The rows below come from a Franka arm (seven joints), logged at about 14 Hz.
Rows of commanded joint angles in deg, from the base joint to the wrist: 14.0, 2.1, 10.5, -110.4, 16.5, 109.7, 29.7; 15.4, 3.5, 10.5, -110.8, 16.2, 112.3, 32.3; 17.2, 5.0, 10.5, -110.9, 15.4, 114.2, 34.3; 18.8, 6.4, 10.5, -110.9, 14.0, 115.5, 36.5; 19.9, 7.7, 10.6, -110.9, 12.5, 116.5, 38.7; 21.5, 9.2, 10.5, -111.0, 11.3, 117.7, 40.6; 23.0, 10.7, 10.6, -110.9, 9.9, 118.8, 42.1; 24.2, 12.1, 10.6, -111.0, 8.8, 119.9, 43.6; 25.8, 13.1, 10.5, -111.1, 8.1, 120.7, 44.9
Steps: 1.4, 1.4, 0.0, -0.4, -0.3, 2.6, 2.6; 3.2, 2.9, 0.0, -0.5, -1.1, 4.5, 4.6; 4.8, 4.3, 0.0, -0.5, -2.5, 5.8, 6.8; 5.9, 5.6, 0.1, -0.5, -4.0, 6.8, 9.0; 7.5, 7.1, 0.0, -0.6, -5.2, 8.0, 10.9; 9.0, 8.6, 0.1, -0.5, -6.6, 9.1, 12.4; 10.2, 10.0, 0.1, -0.6, -7.7, 10.2, 13.9; 11.8, 11.0, 0.0, -0.7, -8.4, 11.0, 15.2
